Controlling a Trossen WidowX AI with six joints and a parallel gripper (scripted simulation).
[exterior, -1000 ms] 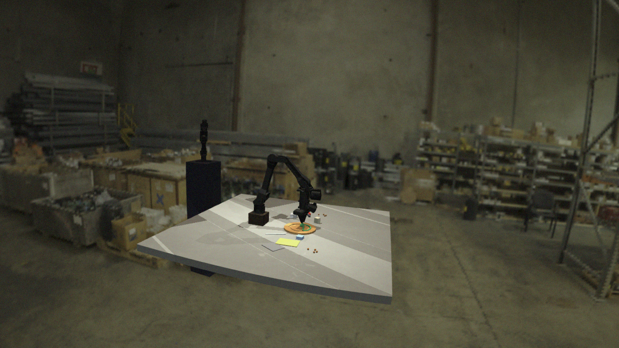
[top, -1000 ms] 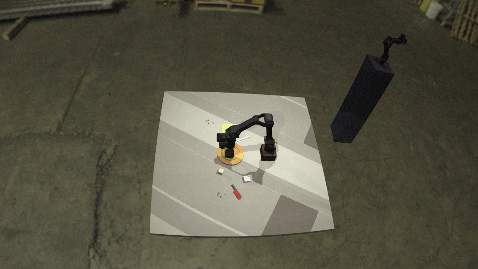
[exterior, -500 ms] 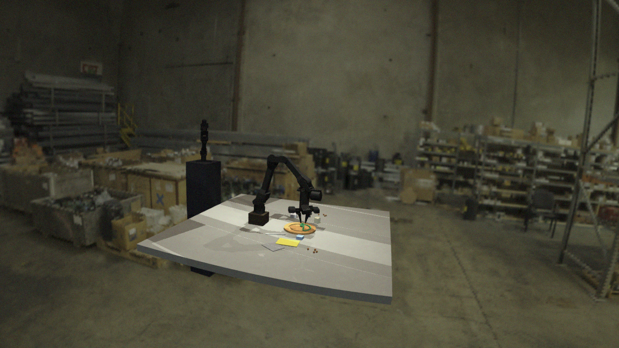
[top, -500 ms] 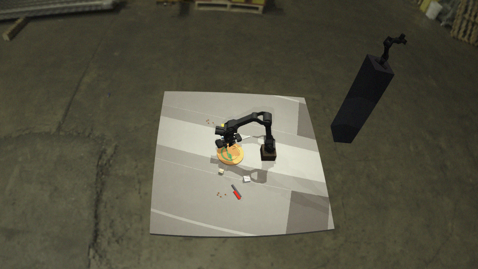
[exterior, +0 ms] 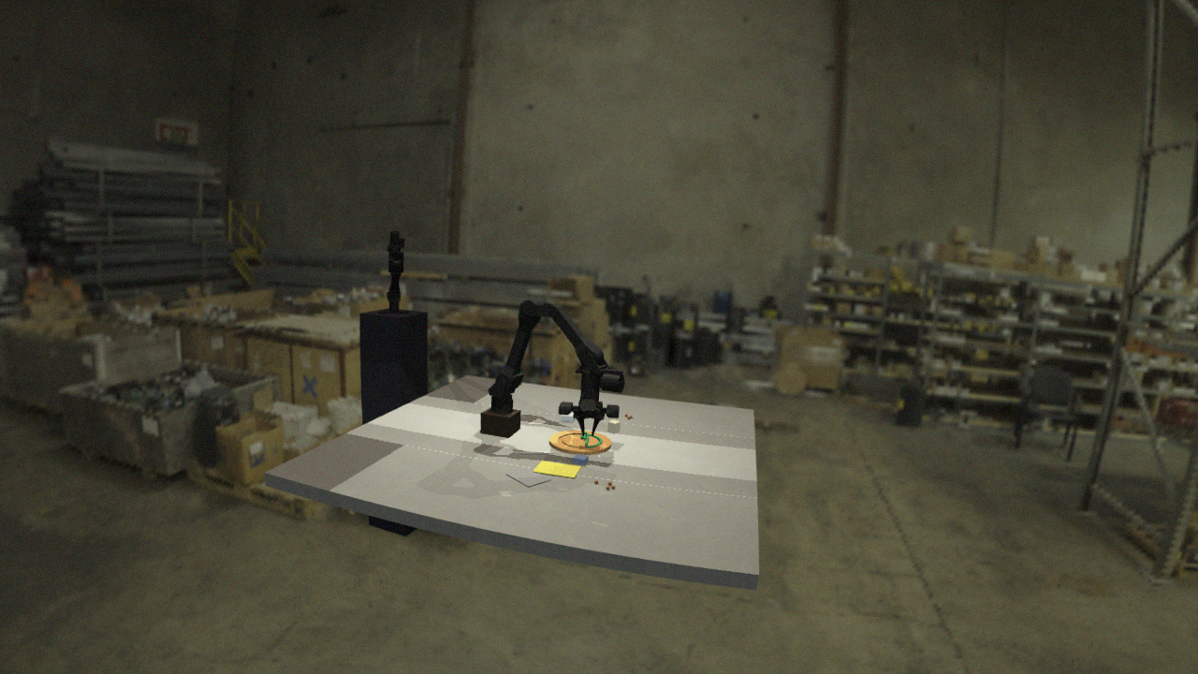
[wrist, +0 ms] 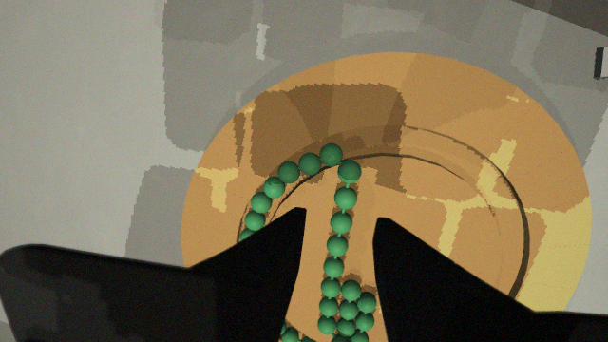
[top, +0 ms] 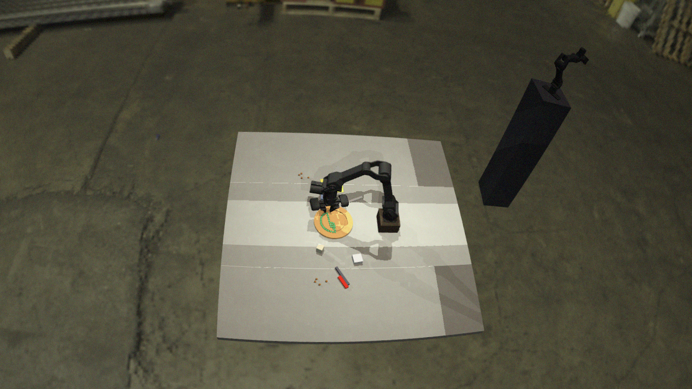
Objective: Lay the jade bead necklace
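The blue block lies 2 cm ahead of my gripper tip, 12 cm to the right of it and 4 cm below it. Also, from my gripper tip: yellow pad 2 cm behind, 21 cm to the right, 4 cm below; then white strip 13 cm behind, 12 cm to the right, 4 cm below; then cream cube 3 cm ahead, 20 cm to the left, 3 cm below.
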